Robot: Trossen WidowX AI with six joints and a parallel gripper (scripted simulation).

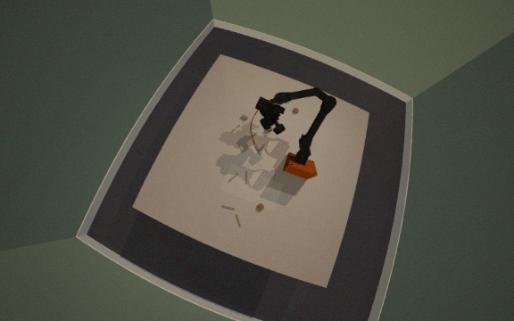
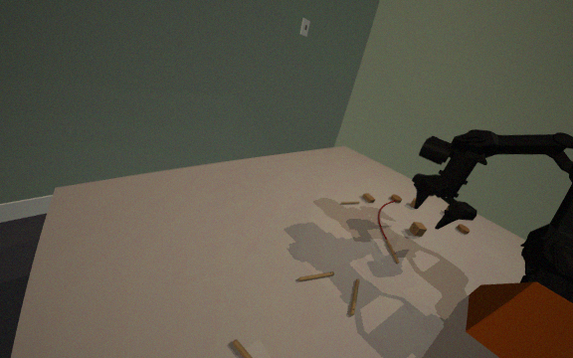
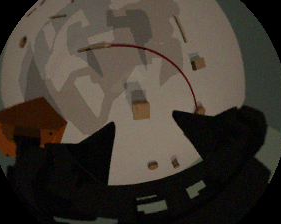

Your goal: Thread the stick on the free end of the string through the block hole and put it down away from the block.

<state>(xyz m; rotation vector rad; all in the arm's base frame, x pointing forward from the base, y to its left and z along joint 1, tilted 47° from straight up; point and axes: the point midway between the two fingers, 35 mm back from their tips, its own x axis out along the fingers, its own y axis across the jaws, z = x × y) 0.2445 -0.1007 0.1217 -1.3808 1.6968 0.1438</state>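
The small wooden block lies 4 cm below my gripper tip. From my gripper tip the other things lie so: thin wooden stick (15 cm to the left, 6 cm below, 3 cm ahead); then round button (14 cm to the right, 12 cm ahead, 5 cm below).
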